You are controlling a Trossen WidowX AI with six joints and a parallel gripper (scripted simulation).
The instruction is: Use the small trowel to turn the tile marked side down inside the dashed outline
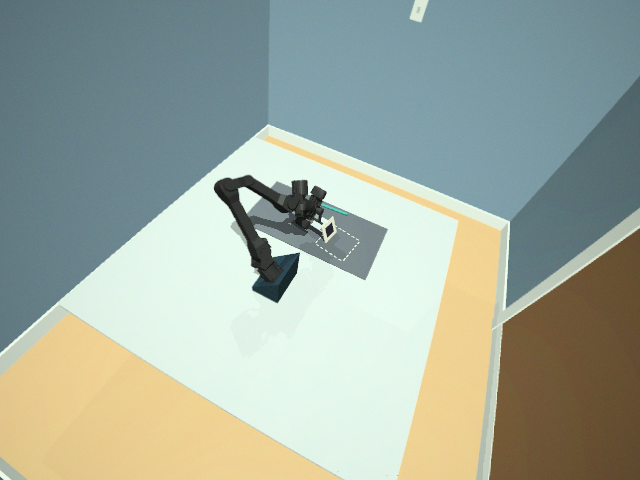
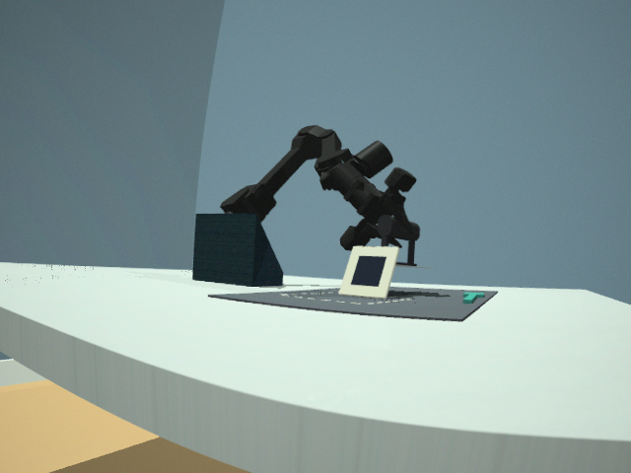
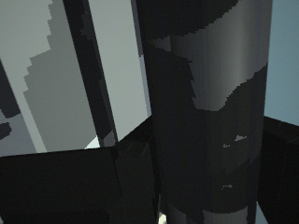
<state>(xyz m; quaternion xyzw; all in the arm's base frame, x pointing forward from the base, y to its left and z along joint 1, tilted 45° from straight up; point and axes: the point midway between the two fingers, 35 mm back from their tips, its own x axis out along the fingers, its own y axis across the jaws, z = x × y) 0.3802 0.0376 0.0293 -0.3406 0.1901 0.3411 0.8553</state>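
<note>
The cream tile lies 3 cm behind my gripper tip, 9 cm to the right of it and 6 cm below it. Also, from my gripper tip: teal trowel: 13 cm ahead, 2 cm to the left, 10 cm below; dark grey mat: 1 cm behind, 1 cm to the right, 12 cm below.
</note>
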